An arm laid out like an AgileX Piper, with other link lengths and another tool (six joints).
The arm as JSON. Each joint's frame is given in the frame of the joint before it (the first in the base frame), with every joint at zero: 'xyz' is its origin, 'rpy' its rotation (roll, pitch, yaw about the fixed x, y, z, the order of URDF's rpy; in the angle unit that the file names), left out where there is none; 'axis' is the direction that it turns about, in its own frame. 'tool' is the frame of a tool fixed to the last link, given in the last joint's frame.
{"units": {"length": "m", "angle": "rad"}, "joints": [
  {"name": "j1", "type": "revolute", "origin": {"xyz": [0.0, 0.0, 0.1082]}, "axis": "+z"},
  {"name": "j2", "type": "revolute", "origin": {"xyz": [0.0, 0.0, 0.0], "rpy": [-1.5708, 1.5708, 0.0]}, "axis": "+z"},
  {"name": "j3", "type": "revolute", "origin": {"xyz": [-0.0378, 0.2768, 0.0], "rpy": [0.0, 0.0, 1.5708]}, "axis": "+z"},
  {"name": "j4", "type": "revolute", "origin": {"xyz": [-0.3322, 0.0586, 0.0], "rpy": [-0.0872, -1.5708, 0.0]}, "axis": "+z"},
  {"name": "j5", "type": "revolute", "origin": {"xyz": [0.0, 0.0, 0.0], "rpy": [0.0, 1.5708, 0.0]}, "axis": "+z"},
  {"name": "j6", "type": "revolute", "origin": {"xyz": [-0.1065, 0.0, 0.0], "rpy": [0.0, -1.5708, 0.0]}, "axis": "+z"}
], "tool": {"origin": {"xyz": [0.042, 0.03, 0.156], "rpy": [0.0, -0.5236, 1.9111]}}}
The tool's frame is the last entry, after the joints.
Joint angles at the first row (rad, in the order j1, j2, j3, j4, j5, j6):
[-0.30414, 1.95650, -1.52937, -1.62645, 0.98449, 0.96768]
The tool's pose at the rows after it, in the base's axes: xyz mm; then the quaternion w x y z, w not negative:
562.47 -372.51 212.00 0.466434 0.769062 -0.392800 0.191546
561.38 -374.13 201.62 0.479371 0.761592 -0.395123 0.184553
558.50 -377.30 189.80 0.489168 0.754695 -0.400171 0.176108
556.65 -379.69 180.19 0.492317 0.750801 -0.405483 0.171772
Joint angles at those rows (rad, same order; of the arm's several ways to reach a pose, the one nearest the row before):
[-0.28697, 1.98372, -1.52937, -1.68049, 1.03575, 0.99554]
[-0.28125, 2.01252, -1.52939, -1.70154, 1.07153, 1.01290]
[-0.27937, 2.04116, -1.52937, -1.71362, 1.10487, 1.03000]
[-0.27938, 2.06240, -1.52937, -1.71851, 1.12408, 1.04906]

